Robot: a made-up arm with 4 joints.
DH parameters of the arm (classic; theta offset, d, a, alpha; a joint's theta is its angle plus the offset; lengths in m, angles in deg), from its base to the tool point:
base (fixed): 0 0 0 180
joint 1: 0 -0.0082 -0.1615 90
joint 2: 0 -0.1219 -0.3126 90
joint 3: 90 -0.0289 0.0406 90
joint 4: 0 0.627 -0.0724 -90
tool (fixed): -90 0.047 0 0
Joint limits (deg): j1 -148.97..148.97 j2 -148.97..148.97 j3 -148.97..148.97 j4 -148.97..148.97
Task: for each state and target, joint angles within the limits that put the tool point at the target. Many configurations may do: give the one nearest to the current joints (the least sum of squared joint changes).
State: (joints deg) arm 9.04 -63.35 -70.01 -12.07
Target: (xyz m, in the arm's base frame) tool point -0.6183 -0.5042 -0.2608
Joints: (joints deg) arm 30.65 -72.81 -85.83 -9.00
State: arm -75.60 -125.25 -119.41 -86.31
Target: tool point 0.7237 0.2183 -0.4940
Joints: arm -123.10 -89.30 -115.26 -88.38
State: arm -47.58 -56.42 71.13 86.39
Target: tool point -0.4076 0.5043 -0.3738
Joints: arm 2.08 -42.78 103.60 89.58
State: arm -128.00 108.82 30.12 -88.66
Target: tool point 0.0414 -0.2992 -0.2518
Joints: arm -113.38 125.00 10.64 -90.60
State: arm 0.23 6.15 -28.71 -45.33
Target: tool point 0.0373 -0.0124 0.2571
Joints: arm -23.29 -41.97 5.09 -56.80
